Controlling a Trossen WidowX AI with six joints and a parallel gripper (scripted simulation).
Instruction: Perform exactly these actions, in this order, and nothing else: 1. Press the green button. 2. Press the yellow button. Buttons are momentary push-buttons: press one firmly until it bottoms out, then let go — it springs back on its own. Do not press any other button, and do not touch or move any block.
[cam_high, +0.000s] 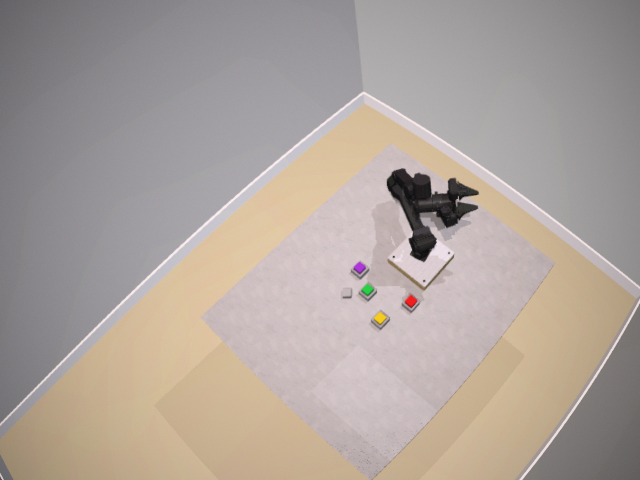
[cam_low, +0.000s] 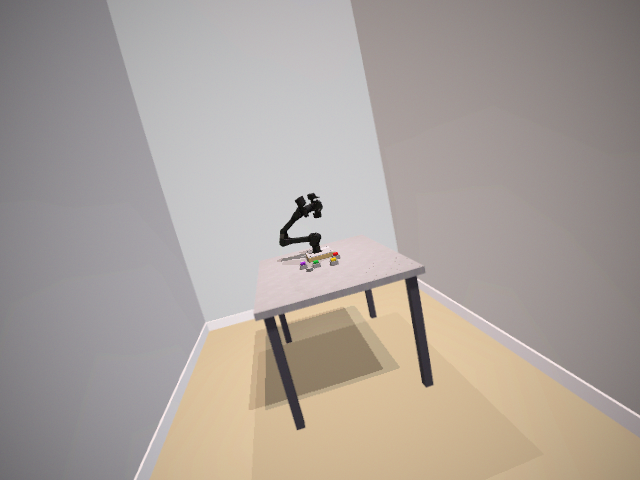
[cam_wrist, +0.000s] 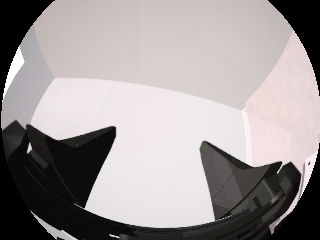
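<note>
The green button is 33 cm ahead of my gripper tip, 24 cm to the right of it and 34 cm below it. From my gripper tip the other things lie so: yellow button: 40 cm ahead, 14 cm to the right, 34 cm below; red button: 29 cm ahead, 8 cm to the right, 34 cm below; purple button: 27 cm ahead, 31 cm to the right, 34 cm below.
</note>
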